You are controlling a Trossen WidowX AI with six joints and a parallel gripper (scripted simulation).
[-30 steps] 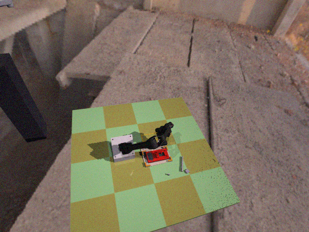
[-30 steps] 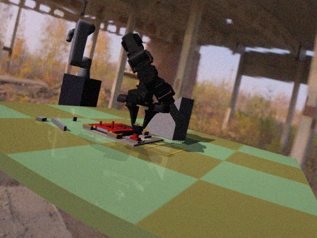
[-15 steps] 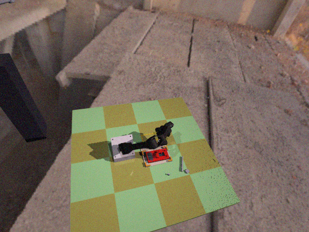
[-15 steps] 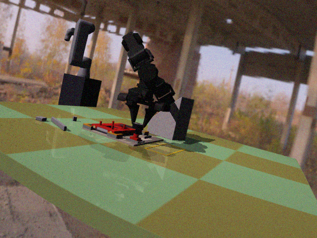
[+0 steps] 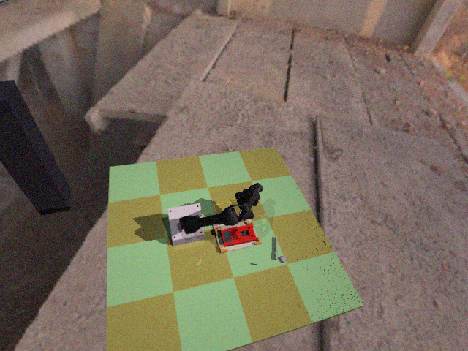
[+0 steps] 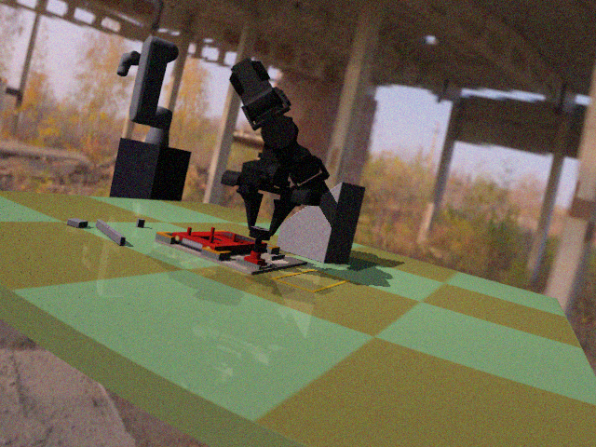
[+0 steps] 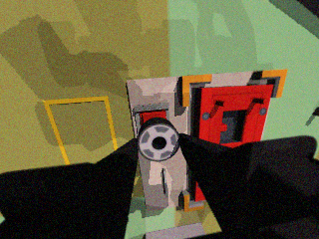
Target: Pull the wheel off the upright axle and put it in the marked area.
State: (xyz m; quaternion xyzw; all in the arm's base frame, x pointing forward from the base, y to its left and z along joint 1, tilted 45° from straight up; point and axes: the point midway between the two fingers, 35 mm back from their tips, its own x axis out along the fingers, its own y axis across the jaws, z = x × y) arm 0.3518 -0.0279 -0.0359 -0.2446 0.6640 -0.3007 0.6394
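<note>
Now: gripper tip 9 cm to the left of the pale base plate, 6 cm past it and 5 cm above it. Also, from my gripper tip: grey bar 25 cm to the right, 13 cm ahead, 6 cm below; wheel right at my gripper tip.
</note>
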